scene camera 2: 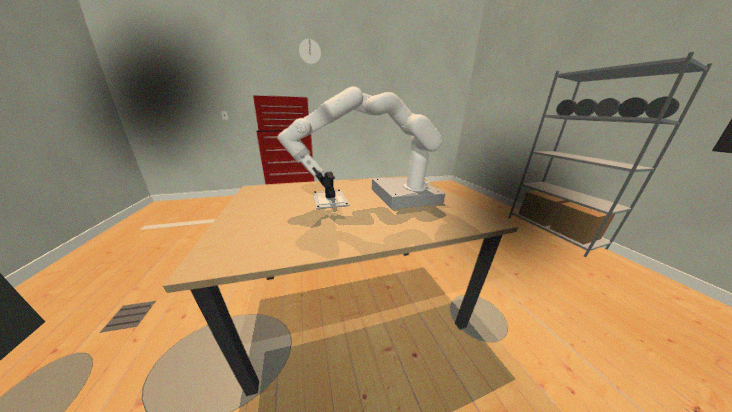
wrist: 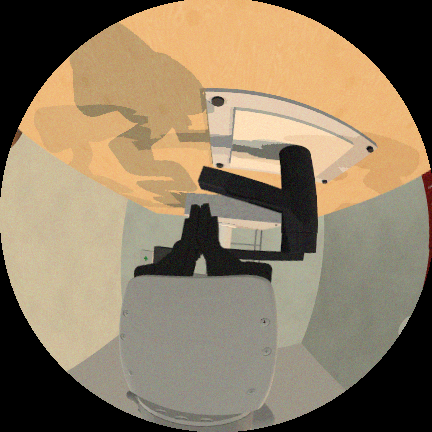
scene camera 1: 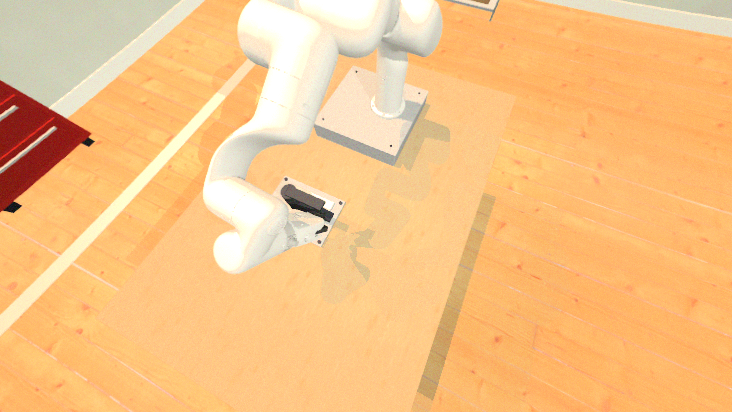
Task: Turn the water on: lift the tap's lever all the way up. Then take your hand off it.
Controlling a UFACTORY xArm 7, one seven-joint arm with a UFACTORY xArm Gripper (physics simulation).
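Places are measured from the arm's base along level axes (x ahead, y left, z up), in millimetres.
Pixels of known places: gripper, fingertip midpoint: (scene camera 2: pixel 327 186) (wrist: pixel 202 213) (scene camera 1: pixel 322 218); arm's base, link origin: (scene camera 2: pixel 414 187) (wrist: pixel 220 223) (scene camera 1: pixel 387 105).
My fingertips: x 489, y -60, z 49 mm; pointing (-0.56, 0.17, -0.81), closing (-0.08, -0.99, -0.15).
Observation:
For each thing: its top centre in the pictures, then the offset to it from my fingertips. "spot": a spot on its surface instead. Level surfaces: height alone.
- light base plate, surface spot: (wrist: pixel 220 125) spot: dx +7, dy -10, dz -106 mm
- spout, top centre: (wrist: pixel 245 207) (scene camera 1: pixel 313 207) (scene camera 2: pixel 330 186) dx -28, dy -41, dz -15 mm
- wooden table, surface height: dz -114 mm
The black tap (scene camera 1: pixel 327 215) (scene camera 2: pixel 329 190) (wrist: pixel 299 195) stands upright on a light base plate (scene camera 1: pixel 337 208) (wrist: pixel 220 125). Its flat bar lever (scene camera 1: pixel 303 197) (wrist: pixel 272 255) sits at the tap's top and runs out above the spout (wrist: pixel 240 187). In the wrist view it looks about level; its exact angle is hard to tell. My gripper (scene camera 1: pixel 321 230) (scene camera 2: pixel 320 177) (wrist: pixel 202 213) is shut with nothing between the fingers. It is beside the tap, near the lever's free end. In the wrist view the right finger overlaps that end, so contact cannot be told.
The tap's plate stands on a wooden table (scene camera 1: pixel 256 332) (scene camera 2: pixel 245 245). The arm's grey base block (scene camera 1: pixel 353 117) (scene camera 2: pixel 391 195) stands behind it toward the robot. A red cabinet (scene camera 1: pixel 30 138) (scene camera 2: pixel 268 115) and a metal shelf rack (scene camera 2: pixel 630 70) stand away from the table.

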